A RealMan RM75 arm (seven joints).
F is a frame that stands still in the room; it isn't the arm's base.
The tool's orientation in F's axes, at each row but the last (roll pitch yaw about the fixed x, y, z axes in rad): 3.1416, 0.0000, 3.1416; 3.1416, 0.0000, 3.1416; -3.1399, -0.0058, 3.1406; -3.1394, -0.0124, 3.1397; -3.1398, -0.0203, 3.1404; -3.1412, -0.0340, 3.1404; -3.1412, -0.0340, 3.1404; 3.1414, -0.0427, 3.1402; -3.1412, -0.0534, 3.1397; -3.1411, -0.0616, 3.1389
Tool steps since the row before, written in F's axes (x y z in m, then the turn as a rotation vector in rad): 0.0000, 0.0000, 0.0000, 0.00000, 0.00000, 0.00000; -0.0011, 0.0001, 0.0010, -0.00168, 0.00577, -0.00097; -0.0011, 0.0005, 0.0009, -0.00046, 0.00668, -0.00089; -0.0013, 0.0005, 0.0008, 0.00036, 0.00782, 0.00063; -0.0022, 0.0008, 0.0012, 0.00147, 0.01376, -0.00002; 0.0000, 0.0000, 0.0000, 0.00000, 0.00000, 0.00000; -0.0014, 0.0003, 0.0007, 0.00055, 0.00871, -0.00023; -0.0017, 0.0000, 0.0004, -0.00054, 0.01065, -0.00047; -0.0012, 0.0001, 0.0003, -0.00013, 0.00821, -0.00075; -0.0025, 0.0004, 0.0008, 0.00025, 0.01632, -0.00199
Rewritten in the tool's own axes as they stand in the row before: 0.0000, 0.0000, 0.0000, 0.00000, 0.00000, 0.00000; 0.0011, 0.0001, -0.0010, 0.00168, 0.00577, 0.00097; 0.0011, 0.0005, -0.0009, 0.00046, 0.00668, 0.00088; 0.0013, 0.0005, -0.0008, -0.00034, 0.00782, -0.00065; 0.0022, 0.0008, -0.0012, -0.00145, 0.01376, -0.00003; 0.0000, 0.0000, 0.0000, 0.00000, 0.00000, 0.00000; 0.0014, 0.0003, -0.0007, -0.00055, 0.00871, 0.00021; 0.0017, 0.0000, -0.0003, 0.00053, 0.01065, 0.00050; 0.0012, 0.0001, -0.0002, 0.00011, 0.00821, 0.00075; 0.0025, 0.0004, -0.0006, -0.00033, 0.01632, 0.00197
